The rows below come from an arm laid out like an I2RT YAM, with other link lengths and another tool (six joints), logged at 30 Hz.
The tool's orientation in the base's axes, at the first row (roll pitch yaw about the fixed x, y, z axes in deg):
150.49 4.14 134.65
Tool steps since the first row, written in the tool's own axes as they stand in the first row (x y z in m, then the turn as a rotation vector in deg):
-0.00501 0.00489 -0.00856 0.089 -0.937 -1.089
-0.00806 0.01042 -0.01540 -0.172 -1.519 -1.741
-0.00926 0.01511 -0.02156 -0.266 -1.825 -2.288
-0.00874 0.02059 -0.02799 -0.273 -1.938 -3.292
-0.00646 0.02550 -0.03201 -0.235 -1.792 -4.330
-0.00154 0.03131 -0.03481 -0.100 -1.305 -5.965
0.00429 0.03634 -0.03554 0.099 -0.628 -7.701
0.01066 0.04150 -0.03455 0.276 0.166 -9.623
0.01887 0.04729 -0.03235 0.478 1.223 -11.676
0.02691 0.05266 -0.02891 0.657 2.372 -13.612
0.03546 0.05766 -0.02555 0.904 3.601 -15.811
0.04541 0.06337 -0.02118 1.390 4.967 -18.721
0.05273 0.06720 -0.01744 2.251 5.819 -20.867
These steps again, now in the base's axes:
0.00304 -0.00302 0.01019 -1.049 -0.862 0.478
0.00576 -0.00373 0.01907 -1.469 -1.614 0.777
0.00696 -0.00345 0.02681 -1.801 -2.041 1.109
0.00732 -0.00153 0.03504 -2.259 -2.420 1.925
0.00705 0.00201 0.04078 -2.608 -2.613 2.895
0.00595 0.00835 0.04571 -3.059 -2.700 4.544
0.00456 0.01547 0.04839 -3.481 -2.651 6.369
0.00355 0.02358 0.04961 -3.892 -2.600 8.414
0.00211 0.03376 0.04995 -4.216 -2.402 10.701
0.00102 0.04392 0.04902 -4.422 -2.127 12.933
-0.00068 0.05418 0.04795 -4.733 -1.832 15.428
-0.00254 0.06620 0.04624 -5.410 -1.494 18.590
-0.00392 0.07496 0.04435 -6.354 -0.987 20.809

